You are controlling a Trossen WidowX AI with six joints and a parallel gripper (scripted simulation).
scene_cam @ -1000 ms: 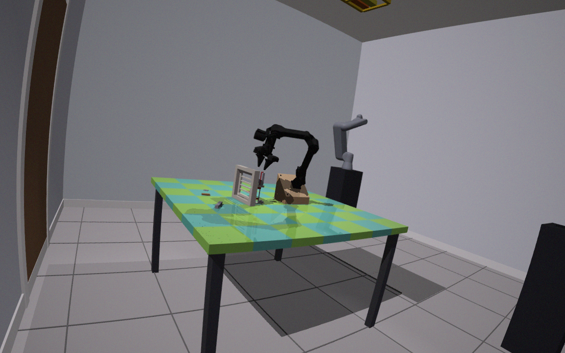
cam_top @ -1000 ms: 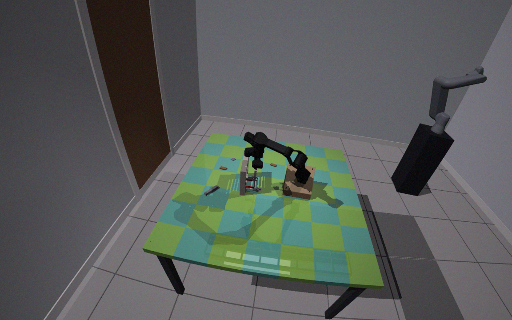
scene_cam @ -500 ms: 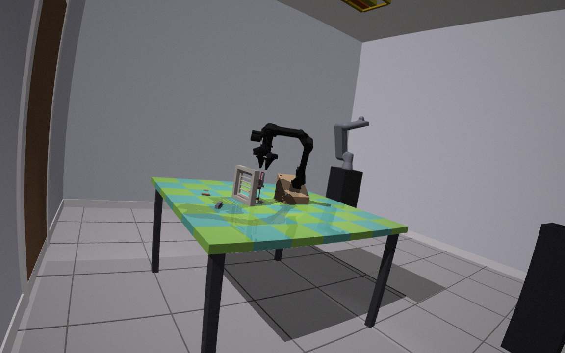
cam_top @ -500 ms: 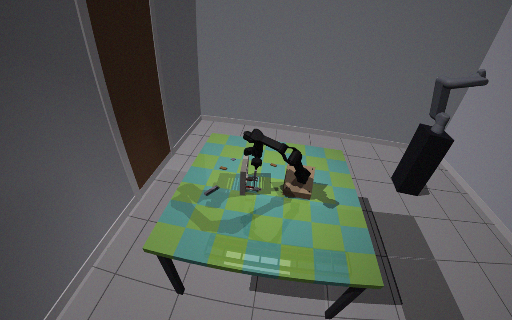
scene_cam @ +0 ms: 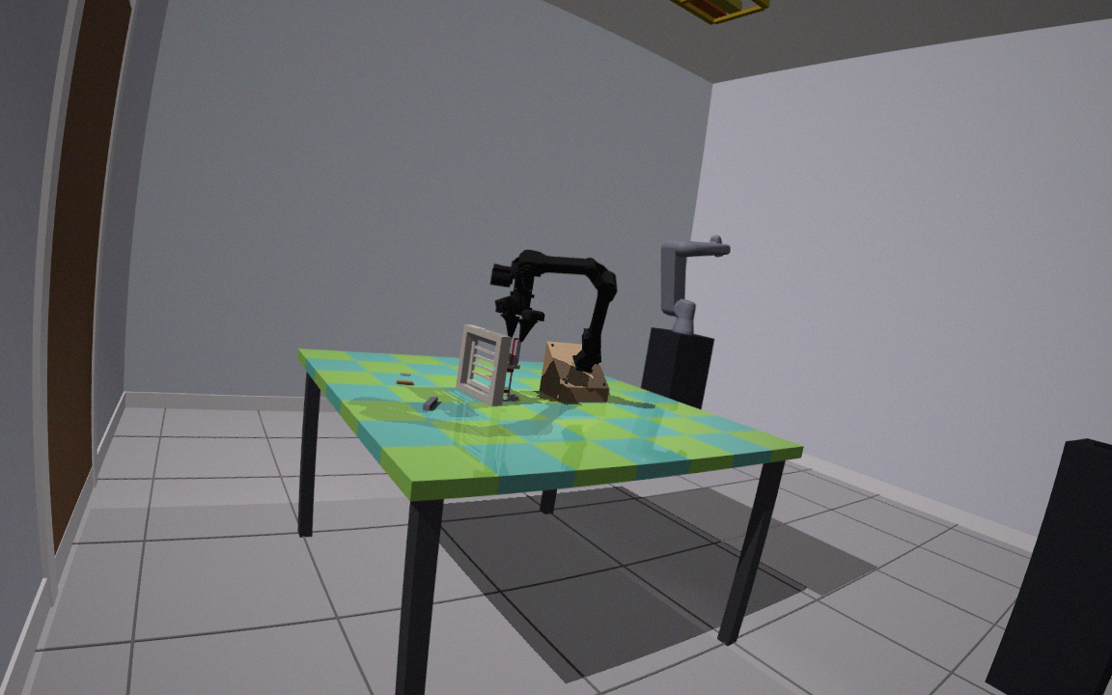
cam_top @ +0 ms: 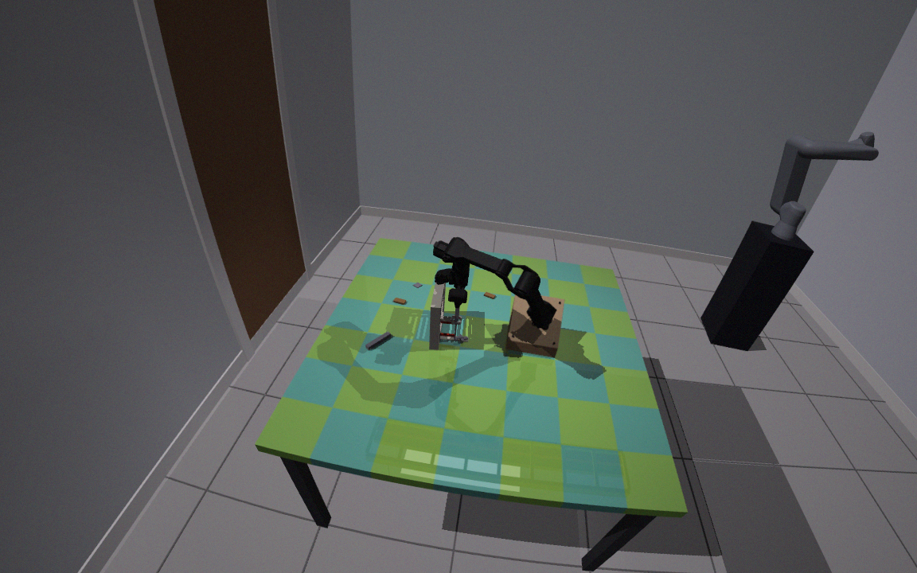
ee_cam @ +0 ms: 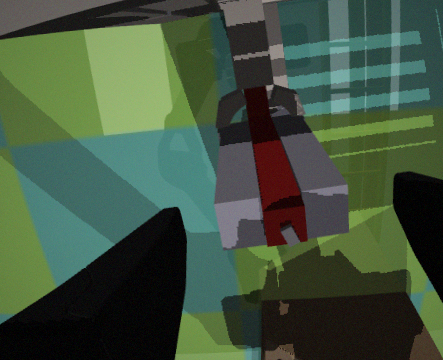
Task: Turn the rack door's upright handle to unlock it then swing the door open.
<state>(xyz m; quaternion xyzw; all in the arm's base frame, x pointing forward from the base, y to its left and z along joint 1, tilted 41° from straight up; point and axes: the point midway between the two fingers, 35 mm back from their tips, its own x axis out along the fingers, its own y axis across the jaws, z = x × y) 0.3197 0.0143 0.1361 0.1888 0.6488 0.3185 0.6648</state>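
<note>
Now: the upright handle 1 cm behind my gripper tip and 7 cm below it. From my gripper tip the other things lie so: brown block 29 cm ahead, 16 cm to the right, 19 cm below; grey bar 28 cm ahead, 10 cm to the left, 18 cm below.
</note>
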